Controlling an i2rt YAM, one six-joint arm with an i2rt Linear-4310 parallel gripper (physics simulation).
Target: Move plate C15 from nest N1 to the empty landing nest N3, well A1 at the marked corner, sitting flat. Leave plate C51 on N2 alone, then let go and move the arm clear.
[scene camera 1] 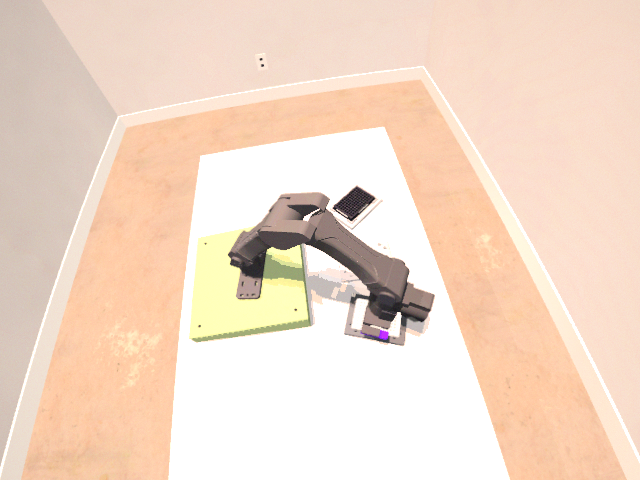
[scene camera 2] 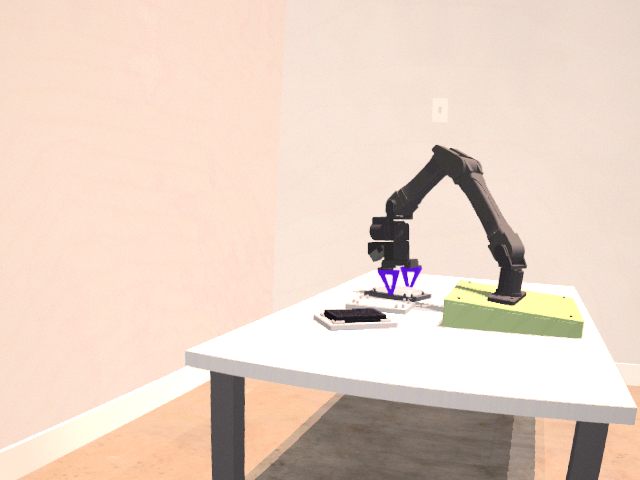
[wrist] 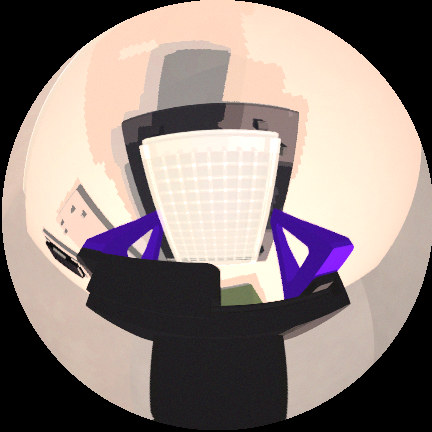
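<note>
A white gridded plate (scene camera 1: pixel 360 313) (scene camera 2: pixel 404 292) (wrist: pixel 215 190) lies on a dark grey nest (scene camera 1: pixel 353 332) (scene camera 2: pixel 424 297) (wrist: pixel 200 118). My gripper (scene camera 2: pixel 400 289) (wrist: pixel 217 214) is open, pointing down, with one purple finger on each side of this plate and the tips near its level. A white nest (scene camera 2: pixel 379 305) (wrist: pixel 75 200) without a plate is beside it, mostly hidden by the arm in scene camera 1. A black plate (scene camera 1: pixel 354 203) (scene camera 2: pixel 355 314) (wrist: pixel 65 257) sits on another white nest (scene camera 1: pixel 367 213) (scene camera 2: pixel 356 325). I cannot read the plate or nest labels or the corner marks.
The arm's base stands on a yellow-green block (scene camera 1: pixel 222 310) (scene camera 2: pixel 516 322), which also shows low in the wrist view (wrist: pixel 241 295). The arm reaches over the white table (scene camera 1: pixel 310 413) (scene camera 2: pixel 289 351), passing above the plateless nest. Walls stand beyond the table.
</note>
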